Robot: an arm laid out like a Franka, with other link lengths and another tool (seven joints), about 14 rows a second.
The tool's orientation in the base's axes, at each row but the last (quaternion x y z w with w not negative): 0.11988 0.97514 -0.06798 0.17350; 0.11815 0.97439 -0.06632 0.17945; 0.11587 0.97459 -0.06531 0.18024; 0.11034 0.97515 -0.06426 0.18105; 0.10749 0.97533 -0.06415 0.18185; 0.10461 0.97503 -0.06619 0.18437
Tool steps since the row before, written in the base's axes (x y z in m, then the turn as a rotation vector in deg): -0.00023 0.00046 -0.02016 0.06 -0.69 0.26; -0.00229 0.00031 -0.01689 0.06 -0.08 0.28; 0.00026 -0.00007 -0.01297 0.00 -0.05 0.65; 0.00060 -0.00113 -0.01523 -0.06 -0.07 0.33; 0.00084 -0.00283 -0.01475 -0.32 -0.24 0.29; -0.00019 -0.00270 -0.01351 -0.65 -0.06 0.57
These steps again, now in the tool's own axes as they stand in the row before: 0.00746 0.00222 0.01861 -0.29 -0.67 -0.10; 0.00831 0.00118 0.01484 -0.17 -0.09 -0.23; 0.00450 0.00111 0.01212 -0.25 -0.10 -0.59; 0.00483 0.00035 0.01450 -0.08 -0.11 -0.31; 0.00414 -0.00128 0.01440 0.14 -0.33 -0.34; 0.00473 -0.00144 0.01286 0.37 -0.26 -0.74
